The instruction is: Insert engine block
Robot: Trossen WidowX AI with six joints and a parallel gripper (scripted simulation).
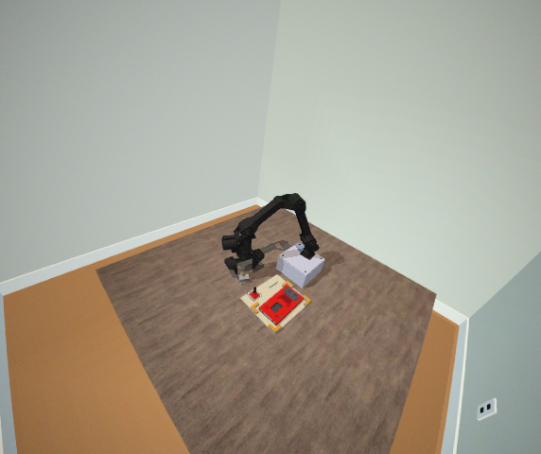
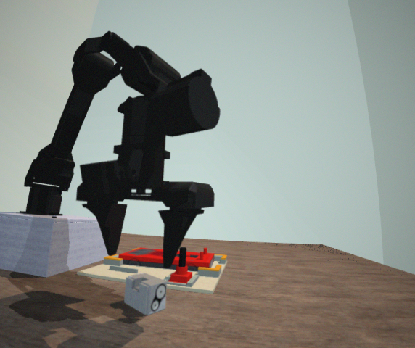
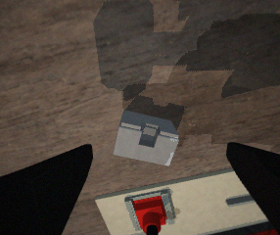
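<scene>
Right now the engine block is 40 mm below my gripper tip and 10 mm ahead of it. From my gripper tip the other things lie so: black post: 100 mm to the left, 40 mm ahead, 20 mm below.
</scene>
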